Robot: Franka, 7 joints.
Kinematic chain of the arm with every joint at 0, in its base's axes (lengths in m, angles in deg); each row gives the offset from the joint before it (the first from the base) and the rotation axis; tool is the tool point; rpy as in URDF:
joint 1: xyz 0 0 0.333 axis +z
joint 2: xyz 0 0 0 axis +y
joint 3: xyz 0 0 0.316 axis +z
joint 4: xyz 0.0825 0 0 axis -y
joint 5: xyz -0.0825 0 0.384 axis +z
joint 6: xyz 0 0 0 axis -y
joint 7: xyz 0.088 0 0 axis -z
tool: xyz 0 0 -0.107 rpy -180 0 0
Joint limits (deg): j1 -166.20..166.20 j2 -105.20..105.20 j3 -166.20..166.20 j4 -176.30..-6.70 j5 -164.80..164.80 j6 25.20..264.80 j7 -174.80..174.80
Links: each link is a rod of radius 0.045 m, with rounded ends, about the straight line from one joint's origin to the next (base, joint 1, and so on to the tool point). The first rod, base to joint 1, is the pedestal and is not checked.
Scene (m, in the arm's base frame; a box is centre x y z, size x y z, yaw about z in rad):
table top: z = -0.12
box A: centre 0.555 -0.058 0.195 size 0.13 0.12 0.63 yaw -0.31
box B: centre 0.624 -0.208 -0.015 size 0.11 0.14 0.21 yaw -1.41
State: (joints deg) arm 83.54 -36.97 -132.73 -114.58 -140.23 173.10 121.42
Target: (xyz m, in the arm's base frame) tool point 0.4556 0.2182 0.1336
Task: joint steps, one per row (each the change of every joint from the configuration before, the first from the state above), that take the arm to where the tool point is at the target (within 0.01 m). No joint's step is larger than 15 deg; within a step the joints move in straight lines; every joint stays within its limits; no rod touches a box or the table.
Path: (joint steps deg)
1: 2.63 -12.38 4.28 -11.99 -4.91 9.46 0.61
2: 2.63 -12.38 4.28 -11.99 -4.92 9.47 0.61
3: 2.64 -12.37 4.28 -11.99 -4.91 9.46 0.60
4: 2.63 -12.38 4.28 -11.99 -4.92 9.46 0.61
5: 2.63 -12.38 4.28 -11.99 -4.91 9.47 0.61
6: 10.00 8.50 -2.86 13.19 6.45 -13.72 -0.76
7: 10.01 8.50 -2.87 13.18 6.45 -13.71 -0.76
8: 10.00 8.50 -2.86 13.18 6.45 -13.71 -0.76
9: 10.00 8.50 -2.87 13.19 6.45 -13.71 -0.76

